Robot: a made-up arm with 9 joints. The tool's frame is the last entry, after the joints. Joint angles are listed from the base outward.
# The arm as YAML. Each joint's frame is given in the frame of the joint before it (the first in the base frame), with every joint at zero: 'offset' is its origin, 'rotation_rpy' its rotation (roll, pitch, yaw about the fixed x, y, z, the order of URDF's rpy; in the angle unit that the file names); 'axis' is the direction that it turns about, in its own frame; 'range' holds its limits. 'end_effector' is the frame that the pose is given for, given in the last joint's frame.
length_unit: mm
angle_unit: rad
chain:
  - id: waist
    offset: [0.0, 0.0, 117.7]
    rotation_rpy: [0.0, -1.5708, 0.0]
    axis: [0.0, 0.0, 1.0]
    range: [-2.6, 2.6]
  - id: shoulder
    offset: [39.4, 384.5, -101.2]
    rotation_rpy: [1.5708, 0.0, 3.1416]
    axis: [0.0, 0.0, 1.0]
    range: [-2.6, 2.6]
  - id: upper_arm
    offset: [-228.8, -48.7, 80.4]
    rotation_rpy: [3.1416, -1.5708, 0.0]
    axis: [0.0, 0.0, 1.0]
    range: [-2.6, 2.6]
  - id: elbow
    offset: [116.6, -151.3, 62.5]
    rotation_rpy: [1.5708, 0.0, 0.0]
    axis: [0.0, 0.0, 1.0]
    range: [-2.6, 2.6]
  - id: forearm
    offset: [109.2, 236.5, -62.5]
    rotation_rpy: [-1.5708, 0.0, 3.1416]
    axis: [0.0, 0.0, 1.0]
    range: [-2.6, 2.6]
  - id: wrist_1
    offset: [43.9, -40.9, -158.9]
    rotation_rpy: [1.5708, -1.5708, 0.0]
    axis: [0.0, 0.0, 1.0]
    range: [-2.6, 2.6]
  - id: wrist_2
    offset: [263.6, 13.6, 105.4]
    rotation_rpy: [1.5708, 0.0, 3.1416]
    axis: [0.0, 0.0, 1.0]
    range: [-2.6, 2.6]
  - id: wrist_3
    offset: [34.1, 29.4, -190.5]
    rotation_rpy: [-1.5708, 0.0, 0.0]
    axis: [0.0, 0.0, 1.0]
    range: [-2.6, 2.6]
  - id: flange
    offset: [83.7, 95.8, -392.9]
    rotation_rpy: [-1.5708, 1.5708, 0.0]
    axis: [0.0, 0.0, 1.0]
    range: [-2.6, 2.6]
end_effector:
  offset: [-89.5, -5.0, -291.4]
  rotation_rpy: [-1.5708, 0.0, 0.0]
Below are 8 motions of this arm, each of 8 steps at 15 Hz.
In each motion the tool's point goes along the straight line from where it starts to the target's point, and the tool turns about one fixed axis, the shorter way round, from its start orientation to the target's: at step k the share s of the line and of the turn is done. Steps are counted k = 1, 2, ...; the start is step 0. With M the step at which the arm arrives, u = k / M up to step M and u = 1 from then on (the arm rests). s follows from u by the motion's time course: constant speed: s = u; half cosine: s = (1 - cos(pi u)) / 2; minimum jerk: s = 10 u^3 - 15 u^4 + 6 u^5.
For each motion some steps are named. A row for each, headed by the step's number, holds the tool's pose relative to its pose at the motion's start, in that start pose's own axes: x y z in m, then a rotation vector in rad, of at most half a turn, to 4 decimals.
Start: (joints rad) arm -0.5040 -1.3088 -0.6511 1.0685 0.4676 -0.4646 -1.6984 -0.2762 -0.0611
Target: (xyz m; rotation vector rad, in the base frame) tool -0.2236 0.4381 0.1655 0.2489 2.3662 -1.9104
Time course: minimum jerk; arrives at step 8
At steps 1, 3, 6, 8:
1: -0.0016 0.0033 0.0016 0.0066 -0.0096 0.0028
3: -0.0272 0.0562 0.0281 0.1128 -0.1641 0.0483
6: -0.0886 0.1831 0.0916 0.3675 -0.5346 0.1574
8: -0.0988 0.2042 0.1021 0.4099 -0.5963 0.1756

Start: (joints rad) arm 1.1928 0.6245 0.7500 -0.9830 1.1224 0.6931 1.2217 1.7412 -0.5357
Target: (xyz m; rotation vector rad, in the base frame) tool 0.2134 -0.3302 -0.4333 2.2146 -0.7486 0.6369
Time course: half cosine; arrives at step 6
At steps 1, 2, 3, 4, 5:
1: 0.0184 0.0102 -0.0019 -0.0231 0.0378 -0.0203
2: 0.0686 0.0379 -0.0071 -0.0861 0.1412 -0.0759
3: 0.1372 0.0758 -0.0142 -0.1723 0.2824 -0.1518
4: 0.2059 0.1137 -0.0213 -0.2584 0.4235 -0.2278
5: 0.2561 0.1415 -0.0265 -0.3214 0.5269 -0.2833

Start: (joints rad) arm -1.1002 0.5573 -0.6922 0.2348 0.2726 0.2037 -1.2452 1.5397 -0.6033
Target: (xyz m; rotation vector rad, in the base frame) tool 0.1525 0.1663 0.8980 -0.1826 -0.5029 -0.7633
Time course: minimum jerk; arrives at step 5
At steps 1, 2, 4, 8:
1: -0.0055 0.0039 0.0077 -0.0272 -0.0078 -0.0123
2: -0.0303 0.0212 0.0425 -0.1492 -0.0429 -0.0676
4: -0.0899 0.0630 0.1260 -0.4429 -0.1274 -0.2007
8: -0.0954 0.0669 0.1337 -0.4701 -0.1353 -0.2131

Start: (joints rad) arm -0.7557 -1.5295 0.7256 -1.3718 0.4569 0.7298 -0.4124 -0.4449 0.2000
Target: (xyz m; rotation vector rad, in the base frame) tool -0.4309 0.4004 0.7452 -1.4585 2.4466 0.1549
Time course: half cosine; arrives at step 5
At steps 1, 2, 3, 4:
1: 0.0052 0.0012 0.0125 0.0390 0.0023 -0.0316
2: 0.0189 0.0043 0.0454 0.1411 0.0083 -0.1144
3: 0.0357 0.0081 0.0860 0.2674 0.0158 -0.2167
4: 0.0494 0.0112 0.1189 0.3695 0.0219 -0.2995

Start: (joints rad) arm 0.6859 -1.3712 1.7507 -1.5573 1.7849 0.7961 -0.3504 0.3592 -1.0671
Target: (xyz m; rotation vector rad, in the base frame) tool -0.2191 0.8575 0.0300 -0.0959 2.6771 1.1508
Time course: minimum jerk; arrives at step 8
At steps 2, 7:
2: -0.0051 -0.0048 0.0037 -0.0124 -0.0802 -0.0377
7: -0.0485 -0.0455 0.0350 -0.1182 -0.7620 -0.3588

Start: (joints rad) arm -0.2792 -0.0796 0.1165 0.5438 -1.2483 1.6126 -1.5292 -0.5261 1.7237
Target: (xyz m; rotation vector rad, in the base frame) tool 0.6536 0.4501 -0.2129 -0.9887 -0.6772 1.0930
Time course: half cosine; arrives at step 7
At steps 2, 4, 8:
2: -0.0397 0.0171 0.0095 0.0597 0.1243 0.0242
4: -0.1288 0.0554 0.0307 0.1937 0.4037 0.0786
8: -0.2108 0.0907 0.0502 0.3169 0.6604 0.1286

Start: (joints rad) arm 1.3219 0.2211 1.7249 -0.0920 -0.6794 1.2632 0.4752 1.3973 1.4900
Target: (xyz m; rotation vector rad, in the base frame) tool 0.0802 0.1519 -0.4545 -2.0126 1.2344 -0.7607
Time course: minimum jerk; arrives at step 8
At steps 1, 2, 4, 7, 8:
1: 0.0010 -0.0005 -0.0019 -0.0057 -0.0054 -0.0020
2: 0.0062 -0.0031 -0.0121 -0.0369 -0.0346 -0.0129
4: 0.0299 -0.0151 -0.0582 -0.1783 -0.1670 -0.0624
7: 0.0589 -0.0297 -0.1146 -0.3509 -0.3287 -0.1227
8: 0.0599 -0.0302 -0.1164 -0.3567 -0.3340 -0.1247

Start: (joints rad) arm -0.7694 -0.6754 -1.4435 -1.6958 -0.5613 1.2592 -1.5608 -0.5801 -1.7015
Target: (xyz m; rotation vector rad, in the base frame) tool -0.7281 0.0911 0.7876 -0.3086 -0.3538 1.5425
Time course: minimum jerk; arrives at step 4
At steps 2, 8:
2: 0.0828 0.0725 -0.0687 -0.1370 0.0761 -0.0743
8: 0.1657 0.1449 -0.1374 -0.2740 0.1522 -0.1487

